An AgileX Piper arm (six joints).
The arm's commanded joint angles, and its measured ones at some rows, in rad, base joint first. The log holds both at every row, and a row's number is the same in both.
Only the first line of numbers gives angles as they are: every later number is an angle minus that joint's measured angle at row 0.
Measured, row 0:
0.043, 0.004, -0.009, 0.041, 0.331, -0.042
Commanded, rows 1 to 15:
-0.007, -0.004, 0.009, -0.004, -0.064, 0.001
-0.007, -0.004, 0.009, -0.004, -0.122, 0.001
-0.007, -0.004, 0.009, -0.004, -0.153, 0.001
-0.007, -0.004, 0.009, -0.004, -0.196, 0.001
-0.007, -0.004, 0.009, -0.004, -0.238, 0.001
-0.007, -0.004, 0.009, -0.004, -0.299, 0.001
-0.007, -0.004, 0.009, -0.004, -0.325, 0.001
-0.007, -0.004, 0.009, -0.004, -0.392, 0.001
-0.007, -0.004, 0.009, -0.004, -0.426, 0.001
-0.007, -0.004, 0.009, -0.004, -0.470, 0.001
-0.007, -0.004, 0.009, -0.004, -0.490, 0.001
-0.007, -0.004, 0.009, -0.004, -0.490, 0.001
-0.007, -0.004, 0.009, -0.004, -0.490, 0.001
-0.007, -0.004, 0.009, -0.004, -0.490, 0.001
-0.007, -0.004, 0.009, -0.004, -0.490, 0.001
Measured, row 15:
0.000, 0.000, 0.005, 0.000, -0.468, 0.000
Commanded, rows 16 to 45:
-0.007, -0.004, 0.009, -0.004, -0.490, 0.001
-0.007, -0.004, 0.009, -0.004, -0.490, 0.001
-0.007, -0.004, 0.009, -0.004, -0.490, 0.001
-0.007, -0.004, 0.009, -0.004, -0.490, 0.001
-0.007, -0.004, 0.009, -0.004, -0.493, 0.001
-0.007, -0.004, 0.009, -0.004, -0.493, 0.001
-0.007, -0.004, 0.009, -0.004, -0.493, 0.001
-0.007, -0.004, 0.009, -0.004, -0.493, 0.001
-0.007, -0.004, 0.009, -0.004, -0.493, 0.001
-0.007, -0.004, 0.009, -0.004, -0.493, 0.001
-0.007, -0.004, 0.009, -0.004, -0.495, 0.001
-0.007, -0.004, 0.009, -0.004, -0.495, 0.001
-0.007, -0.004, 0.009, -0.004, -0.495, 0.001
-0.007, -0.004, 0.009, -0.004, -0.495, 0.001
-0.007, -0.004, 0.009, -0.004, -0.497, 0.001
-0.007, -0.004, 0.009, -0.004, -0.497, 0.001
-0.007, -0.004, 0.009, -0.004, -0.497, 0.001
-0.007, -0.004, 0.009, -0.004, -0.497, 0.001
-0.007, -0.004, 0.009, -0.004, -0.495, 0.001
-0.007, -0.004, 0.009, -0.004, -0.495, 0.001
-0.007, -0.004, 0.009, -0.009, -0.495, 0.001
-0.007, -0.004, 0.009, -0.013, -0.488, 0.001
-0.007, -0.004, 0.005, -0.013, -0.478, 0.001
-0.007, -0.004, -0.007, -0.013, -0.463, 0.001
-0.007, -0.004, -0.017, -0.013, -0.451, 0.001
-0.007, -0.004, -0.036, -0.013, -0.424, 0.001
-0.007, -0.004, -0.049, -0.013, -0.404, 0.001
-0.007, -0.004, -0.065, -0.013, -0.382, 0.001
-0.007, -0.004, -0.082, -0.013, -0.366, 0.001
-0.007, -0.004, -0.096, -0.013, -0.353, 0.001
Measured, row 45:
0.000, 0.000, -0.043, 0.000, -0.403, 0.000
